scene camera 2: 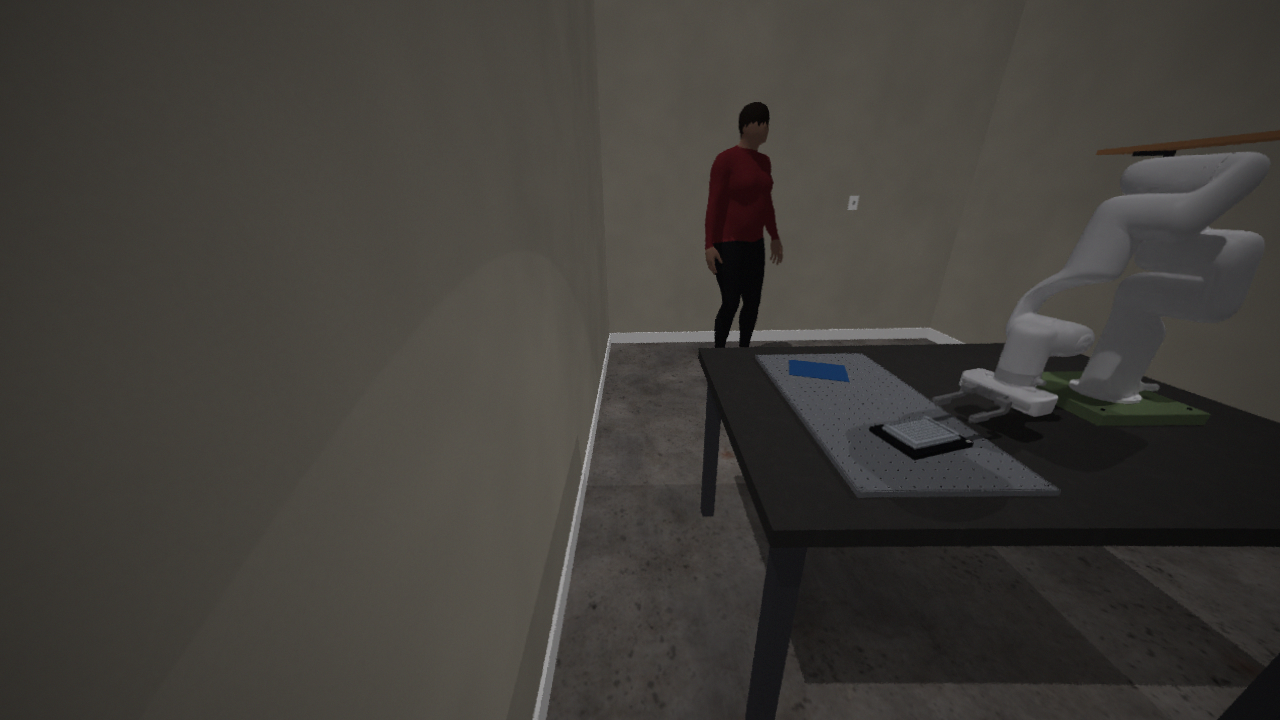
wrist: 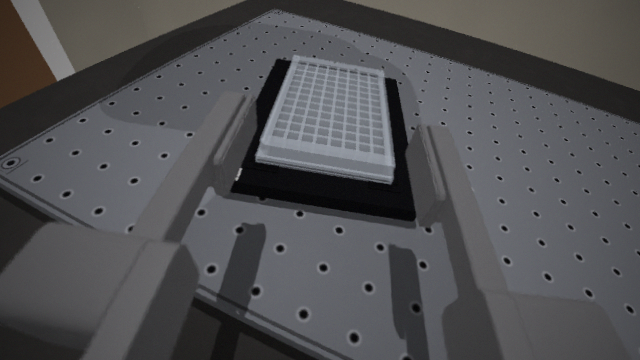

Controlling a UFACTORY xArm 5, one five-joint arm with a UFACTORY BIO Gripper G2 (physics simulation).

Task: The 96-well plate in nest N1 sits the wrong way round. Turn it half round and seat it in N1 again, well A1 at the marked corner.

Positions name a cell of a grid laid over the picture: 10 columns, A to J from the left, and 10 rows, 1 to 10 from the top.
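A 96-well plate is visible in scene camera 2 (H7); the plate is likewise visible in the wrist view (F4).
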